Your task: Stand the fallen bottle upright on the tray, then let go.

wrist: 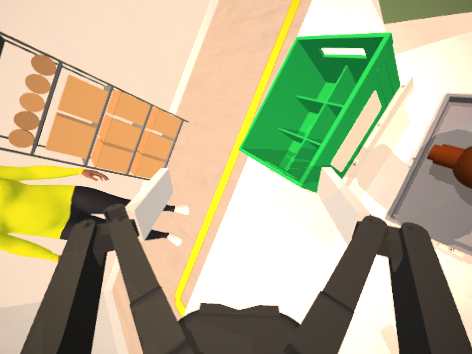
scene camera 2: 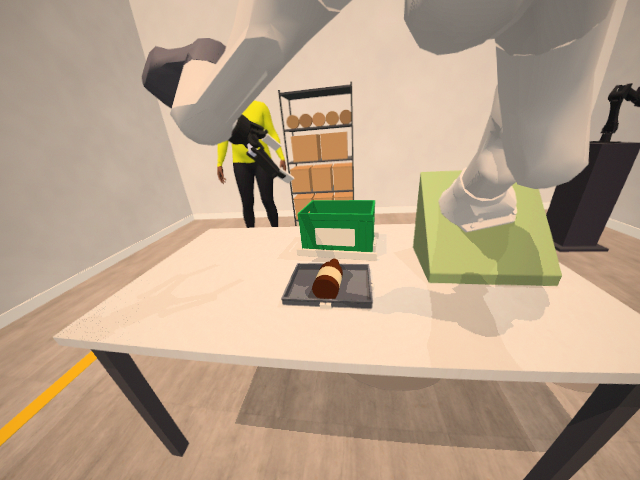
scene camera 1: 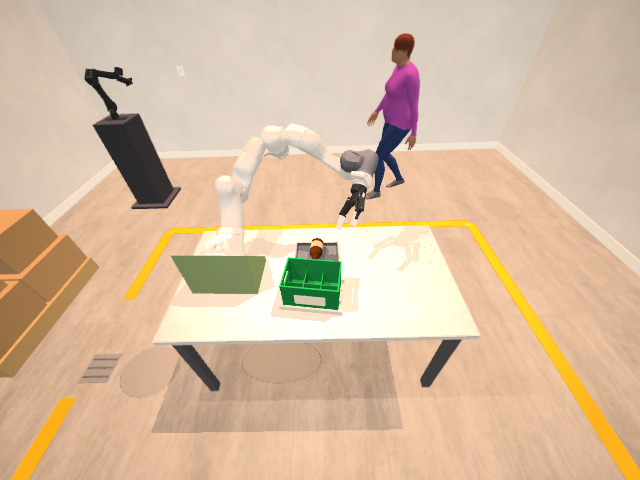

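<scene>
Here is my gripper [scene camera 2: 284,163], and the wrist view shows me that gripper [wrist: 243,180] as well. A brown bottle [scene camera 2: 327,282] is also in sight.
</scene>
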